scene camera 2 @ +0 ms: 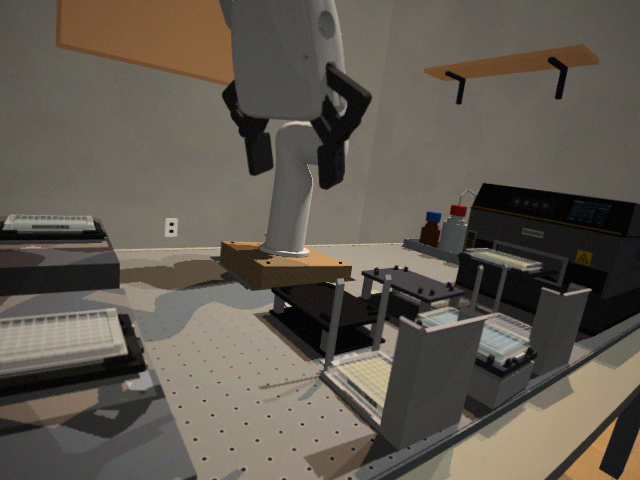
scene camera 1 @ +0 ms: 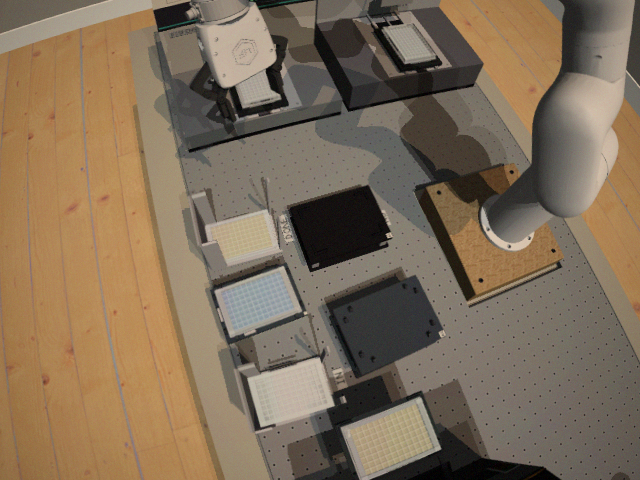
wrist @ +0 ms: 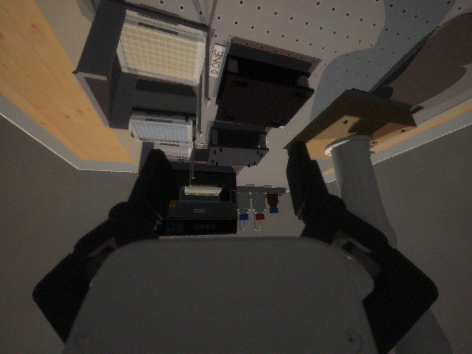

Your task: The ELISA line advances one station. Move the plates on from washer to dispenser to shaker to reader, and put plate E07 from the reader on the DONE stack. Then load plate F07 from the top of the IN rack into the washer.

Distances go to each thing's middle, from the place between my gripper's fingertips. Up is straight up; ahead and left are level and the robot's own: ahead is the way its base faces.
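Bluish plate [scene camera 1: 263,299]: 9 cm ahead of my hand, 18 cm below, 25 cm to the left.
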